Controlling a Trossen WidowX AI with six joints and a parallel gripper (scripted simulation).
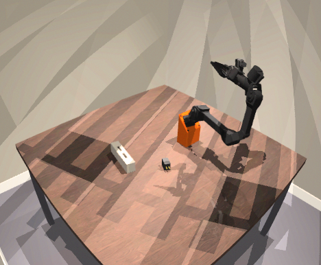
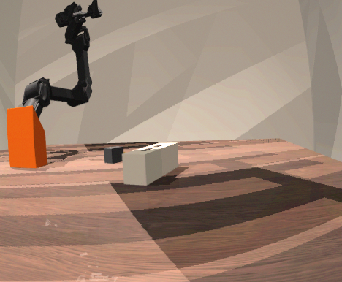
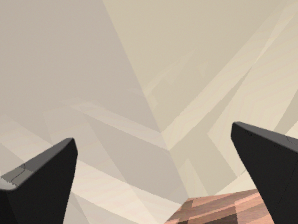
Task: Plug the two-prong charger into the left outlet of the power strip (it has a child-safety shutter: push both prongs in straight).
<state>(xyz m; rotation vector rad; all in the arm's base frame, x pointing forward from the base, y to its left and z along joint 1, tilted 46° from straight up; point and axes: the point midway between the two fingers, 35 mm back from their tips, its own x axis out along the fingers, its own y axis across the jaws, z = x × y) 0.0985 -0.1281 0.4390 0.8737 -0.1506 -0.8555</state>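
Now: the charger 53 cm below my gripper tip, 16 cm ahead of it and 7 cm to the right of it.
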